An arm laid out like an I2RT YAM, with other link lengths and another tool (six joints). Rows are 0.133 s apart.
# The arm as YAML. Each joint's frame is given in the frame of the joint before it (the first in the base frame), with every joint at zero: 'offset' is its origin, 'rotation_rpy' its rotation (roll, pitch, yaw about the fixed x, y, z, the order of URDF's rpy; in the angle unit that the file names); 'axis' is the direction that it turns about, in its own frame. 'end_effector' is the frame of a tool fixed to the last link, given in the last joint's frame.
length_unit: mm
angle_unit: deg
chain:
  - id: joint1
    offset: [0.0, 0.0, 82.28]
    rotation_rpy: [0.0, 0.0, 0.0]
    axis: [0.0, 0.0, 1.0]
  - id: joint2
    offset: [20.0, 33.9, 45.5]
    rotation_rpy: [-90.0, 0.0, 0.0]
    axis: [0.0, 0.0, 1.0]
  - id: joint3
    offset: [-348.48, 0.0, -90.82]
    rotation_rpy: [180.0, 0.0, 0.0]
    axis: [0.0, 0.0, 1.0]
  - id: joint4
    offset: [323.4, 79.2, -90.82]
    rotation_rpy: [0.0, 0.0, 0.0]
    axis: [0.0, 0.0, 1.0]
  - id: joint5
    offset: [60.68, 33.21, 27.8]
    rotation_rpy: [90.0, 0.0, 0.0]
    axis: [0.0, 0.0, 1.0]
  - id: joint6
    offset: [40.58, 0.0, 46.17]
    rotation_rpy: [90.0, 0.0, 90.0]
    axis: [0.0, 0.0, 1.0]
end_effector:
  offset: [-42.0, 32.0, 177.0]
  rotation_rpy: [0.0, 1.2, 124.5]
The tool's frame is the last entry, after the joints.
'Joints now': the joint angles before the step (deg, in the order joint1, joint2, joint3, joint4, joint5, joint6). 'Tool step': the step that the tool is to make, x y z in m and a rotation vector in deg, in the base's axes. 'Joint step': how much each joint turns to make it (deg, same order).
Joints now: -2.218, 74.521, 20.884, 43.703, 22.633, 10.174
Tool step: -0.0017, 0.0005, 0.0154, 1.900, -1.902, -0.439
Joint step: 0.009, -2.440, 0.479, -1.935, 0.118, 2.188
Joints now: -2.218, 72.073, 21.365, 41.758, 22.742, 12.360
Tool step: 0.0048, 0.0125, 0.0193, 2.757, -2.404, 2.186
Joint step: 0.449, -1.705, 1.344, -1.759, -2.130, 2.753
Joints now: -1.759, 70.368, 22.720, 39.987, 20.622, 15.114
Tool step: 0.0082, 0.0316, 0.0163, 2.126, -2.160, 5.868
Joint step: 1.835, -0.329, 1.336, -0.091, -4.262, 1.749
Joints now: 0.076, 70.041, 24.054, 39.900, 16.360, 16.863
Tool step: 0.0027, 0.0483, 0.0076, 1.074, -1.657, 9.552
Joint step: 2.546, 0.628, 0.262, 1.962, -7.071, 0.393
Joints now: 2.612, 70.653, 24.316, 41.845, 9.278, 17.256
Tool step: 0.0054, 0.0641, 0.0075, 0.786, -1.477, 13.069
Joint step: 3.015, 3.657, 2.213, 2.975, -10.077, 0.022
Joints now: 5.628, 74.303, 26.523, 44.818, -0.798, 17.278
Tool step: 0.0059, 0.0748, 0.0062, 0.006, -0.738, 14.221
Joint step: 4.370, 6.274, 5.151, 1.800, -9.836, -0.547
